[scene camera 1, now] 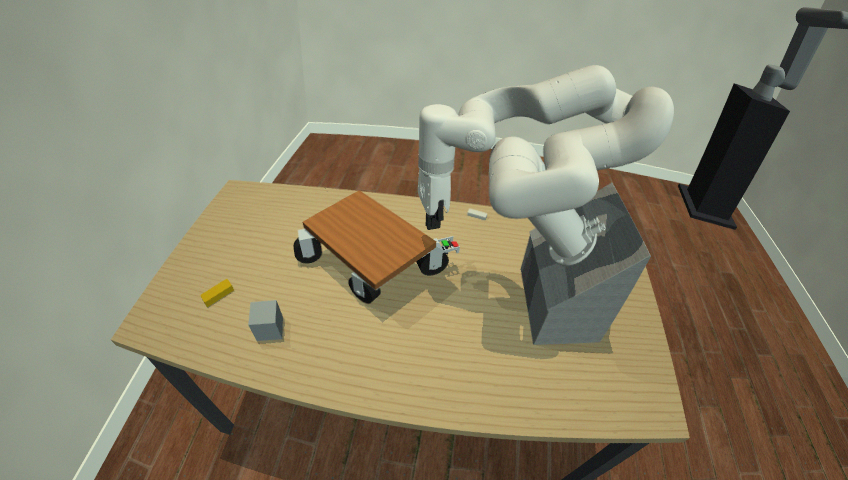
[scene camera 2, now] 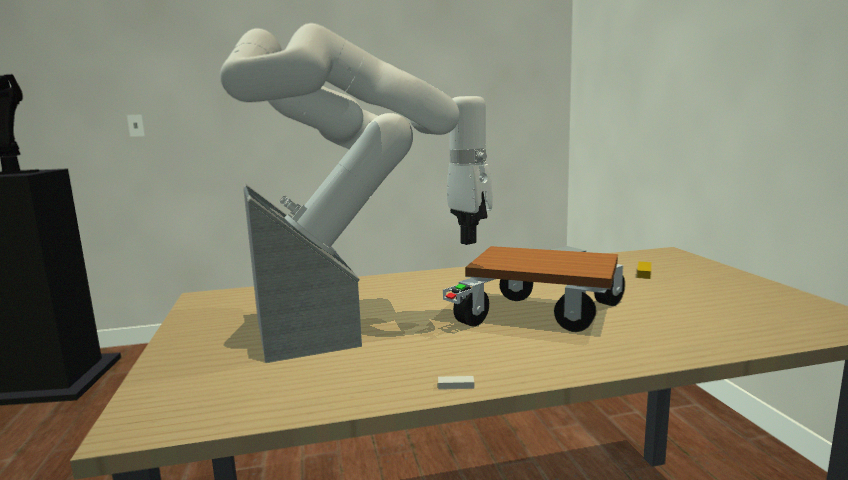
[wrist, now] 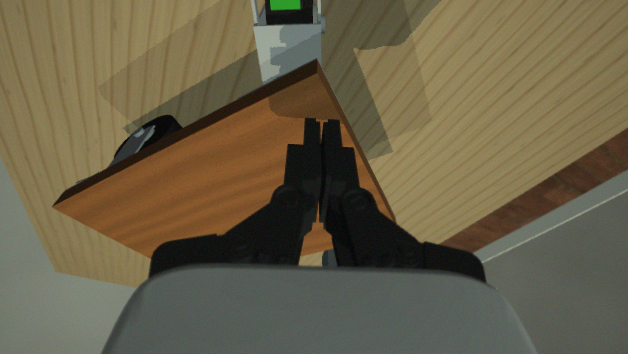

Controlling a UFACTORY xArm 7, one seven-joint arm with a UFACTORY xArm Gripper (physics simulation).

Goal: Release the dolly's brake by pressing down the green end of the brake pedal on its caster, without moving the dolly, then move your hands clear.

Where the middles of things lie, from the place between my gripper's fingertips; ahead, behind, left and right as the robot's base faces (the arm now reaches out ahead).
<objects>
My hand is 12 cm above the braked caster [scene camera 2: 477, 284] and 2 cm to the left of it. From my hand the other things lie so: dolly [scene camera 2: 517, 268] (16 cm ahead, 11 cm below, 1 cm to the left); grey block [scene camera 1: 265, 318] (33 cm ahead, 30 cm to the left, 14 cm below).
</objects>
